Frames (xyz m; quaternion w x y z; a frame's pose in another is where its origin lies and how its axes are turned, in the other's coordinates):
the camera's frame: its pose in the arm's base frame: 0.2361 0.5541 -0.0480 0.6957 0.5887 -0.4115 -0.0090
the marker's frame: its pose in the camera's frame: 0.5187 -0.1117 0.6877 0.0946 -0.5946 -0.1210 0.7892
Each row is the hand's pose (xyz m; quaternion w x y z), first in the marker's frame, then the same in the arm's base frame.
Working: the marker's frame: its pose in the arm's base frame: 0.2307 -0.2962 0.1293 0.3732 -0.6838 -0.5824 0.2323

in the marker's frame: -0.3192 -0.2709 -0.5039 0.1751 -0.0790 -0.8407 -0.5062
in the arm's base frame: 0.3728 -0.7149 0.6127 0.3607 -0.3409 0.7802 -0.3807
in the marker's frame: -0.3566 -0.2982 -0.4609 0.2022 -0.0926 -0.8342 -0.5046
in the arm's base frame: 0.3154 -0.7397 0.6032 0.3565 -0.3148 0.7956 -0.3752
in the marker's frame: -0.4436 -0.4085 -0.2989 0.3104 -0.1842 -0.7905 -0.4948
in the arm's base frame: 0.1062 -0.7805 0.5798 0.3556 -0.1908 0.8569 -0.3208
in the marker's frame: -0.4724 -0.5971 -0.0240 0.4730 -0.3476 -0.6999 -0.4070
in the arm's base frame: -0.2243 -0.7343 0.5551 0.3742 0.0536 0.8957 -0.2342
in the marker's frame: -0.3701 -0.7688 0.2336 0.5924 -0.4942 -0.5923 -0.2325
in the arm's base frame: -0.5032 -0.5659 0.5431 0.4078 0.3165 0.8398 -0.1681
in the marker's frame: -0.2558 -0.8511 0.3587 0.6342 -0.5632 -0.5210 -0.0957
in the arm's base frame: -0.6242 -0.4215 0.5439 0.4297 0.4671 0.7600 -0.1399
